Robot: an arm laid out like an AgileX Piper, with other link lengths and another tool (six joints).
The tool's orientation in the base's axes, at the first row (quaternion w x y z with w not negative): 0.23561 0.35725 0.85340 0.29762
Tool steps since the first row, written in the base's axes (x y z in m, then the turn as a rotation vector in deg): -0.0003 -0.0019 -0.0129 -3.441 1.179 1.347; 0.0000 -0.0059 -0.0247 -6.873 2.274 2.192; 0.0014 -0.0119 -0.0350 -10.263 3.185 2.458; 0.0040 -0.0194 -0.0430 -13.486 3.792 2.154; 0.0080 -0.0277 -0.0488 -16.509 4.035 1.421; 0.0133 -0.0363 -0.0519 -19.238 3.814 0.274; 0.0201 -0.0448 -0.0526 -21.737 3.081 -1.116; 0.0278 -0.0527 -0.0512 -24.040 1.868 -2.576
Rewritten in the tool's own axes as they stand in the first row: 0.0012 -0.0099 0.0084 2.810 -0.035 -2.674; 0.0003 -0.0201 0.0156 5.646 -0.454 -5.013; -0.0032 -0.0298 0.0217 8.427 -1.348 -6.977; -0.0089 -0.0382 0.0265 10.982 -2.723 -8.536; -0.0166 -0.0450 0.0302 13.219 -4.500 -9.791; -0.0258 -0.0495 0.0328 15.000 -6.682 -10.727; -0.0364 -0.0516 0.0346 16.297 -9.212 -11.523; -0.0474 -0.0515 0.0356 17.124 -11.969 -12.311
